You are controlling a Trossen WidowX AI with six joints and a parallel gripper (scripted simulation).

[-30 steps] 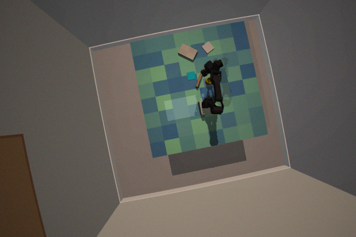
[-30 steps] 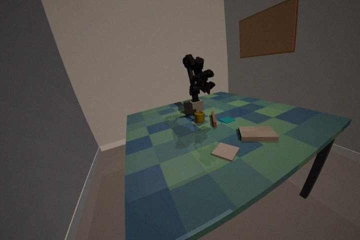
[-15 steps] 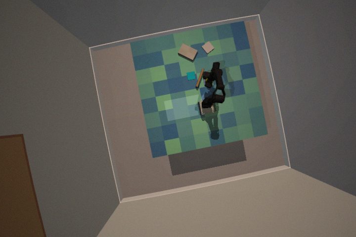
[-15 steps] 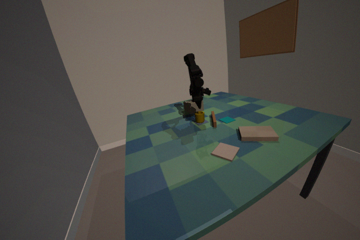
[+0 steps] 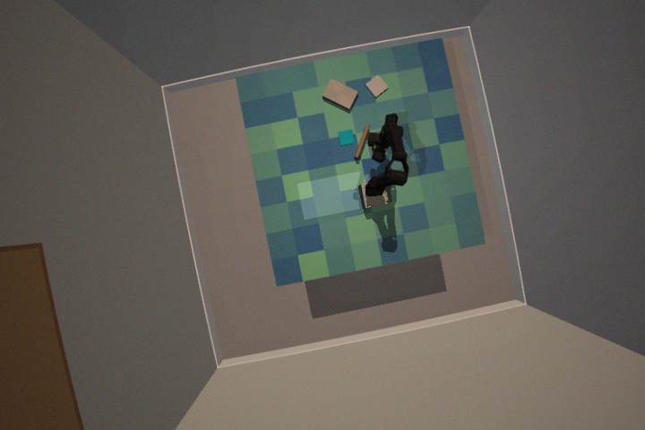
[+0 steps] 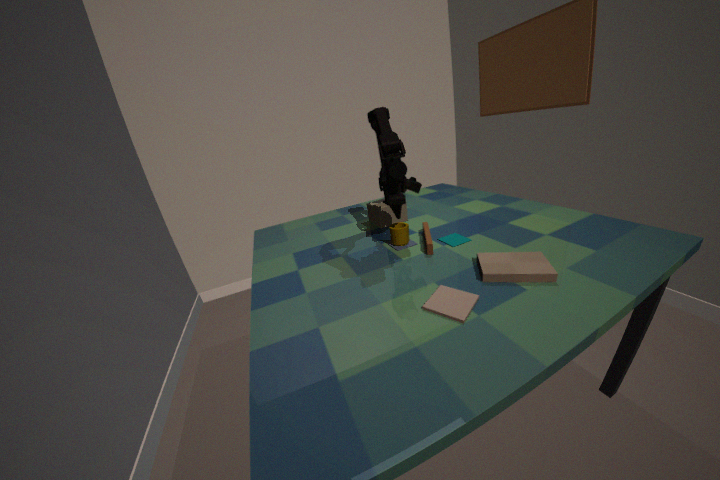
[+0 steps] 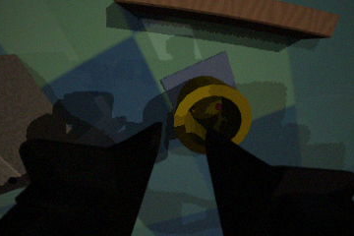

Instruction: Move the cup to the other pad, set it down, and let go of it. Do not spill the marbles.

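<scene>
Right now the yellow cup is 2 cm ahead of my gripper tip, 1 cm to the right of it and 6 cm below it. Round my gripper tip: brown upright bar: 6 cm ahead, 8 cm to the left, 8 cm below; then greyish-blue pad: 3 cm ahead, 1 cm to the right, 10 cm below; then teal pad: 10 cm ahead, 17 cm to the left, 10 cm below.
</scene>
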